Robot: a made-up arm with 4 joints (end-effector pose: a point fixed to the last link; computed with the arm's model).
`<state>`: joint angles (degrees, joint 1 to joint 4).
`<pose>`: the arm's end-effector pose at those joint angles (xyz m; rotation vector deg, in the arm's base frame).
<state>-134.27 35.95 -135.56 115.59</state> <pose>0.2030 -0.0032 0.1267 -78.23 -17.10 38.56</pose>
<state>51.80 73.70 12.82 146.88</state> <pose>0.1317 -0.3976 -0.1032 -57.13 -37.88 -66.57</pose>
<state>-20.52 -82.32 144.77 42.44</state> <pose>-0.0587 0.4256 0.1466 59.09 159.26 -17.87</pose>
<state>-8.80 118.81 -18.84 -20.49</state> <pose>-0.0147 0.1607 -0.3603 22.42 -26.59 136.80</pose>
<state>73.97 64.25 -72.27 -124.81</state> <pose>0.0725 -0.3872 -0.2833 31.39 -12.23 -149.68</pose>
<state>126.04 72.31 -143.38 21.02</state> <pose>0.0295 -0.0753 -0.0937 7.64 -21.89 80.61</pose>
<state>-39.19 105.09 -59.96 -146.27</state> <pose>0.0976 0.4463 -0.2296 48.17 97.31 -72.76</pose>
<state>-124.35 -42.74 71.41 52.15</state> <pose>-0.2390 0.1006 0.4820 70.52 121.83 35.79</pose>
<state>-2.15 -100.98 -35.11 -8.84</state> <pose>0.0748 0.1201 -0.3353 -30.31 -20.76 -89.22</pose>
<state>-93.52 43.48 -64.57 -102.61</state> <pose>0.0330 0.4478 0.2692 -0.14 -133.96 31.82</pose>
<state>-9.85 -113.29 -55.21 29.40</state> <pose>-0.0380 0.1017 -0.2275 -43.04 -41.08 -131.14</pose>
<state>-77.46 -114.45 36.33 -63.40</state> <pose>0.2356 0.4061 0.3795 109.27 36.54 -44.26</pose>
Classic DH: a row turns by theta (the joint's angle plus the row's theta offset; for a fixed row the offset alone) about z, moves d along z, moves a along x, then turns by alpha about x. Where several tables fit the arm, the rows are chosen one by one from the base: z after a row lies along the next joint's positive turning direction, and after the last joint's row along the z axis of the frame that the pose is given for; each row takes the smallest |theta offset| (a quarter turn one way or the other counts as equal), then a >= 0, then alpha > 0; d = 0 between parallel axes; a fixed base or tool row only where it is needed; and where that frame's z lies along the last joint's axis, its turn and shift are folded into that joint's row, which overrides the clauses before.
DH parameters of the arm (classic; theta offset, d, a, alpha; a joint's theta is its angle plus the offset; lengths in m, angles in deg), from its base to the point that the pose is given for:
base (fixed): -90 0.04 0 90
joint 1: 0 -0.03 -0.16 -90
joint 2: -90 -0.2 0.1 90
joint 3: 0 -0.05 0.07 90
joint 4: -41.99 0 -0.1345 180
tool (fixed): 138.01 -0.23 0 0

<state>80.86 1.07 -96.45 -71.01</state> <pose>0.1709 -0.2546 -0.2405 -112.14 -35.07 115.46</pose>
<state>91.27 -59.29 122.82 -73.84</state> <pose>-0.0231 0.0241 -0.3492 26.48 34.00 -24.51</pose>
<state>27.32 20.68 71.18 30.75</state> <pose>-0.2401 -0.1238 -0.2706 -55.15 62.22 -24.40</pose>
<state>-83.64 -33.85 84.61 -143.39</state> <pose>-0.2940 0.0519 0.3380 -130.78 65.02 -76.72</pose>
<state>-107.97 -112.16 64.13 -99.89</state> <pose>0.2053 -0.0199 0.5622 167.94 -2.21 -29.39</pose>
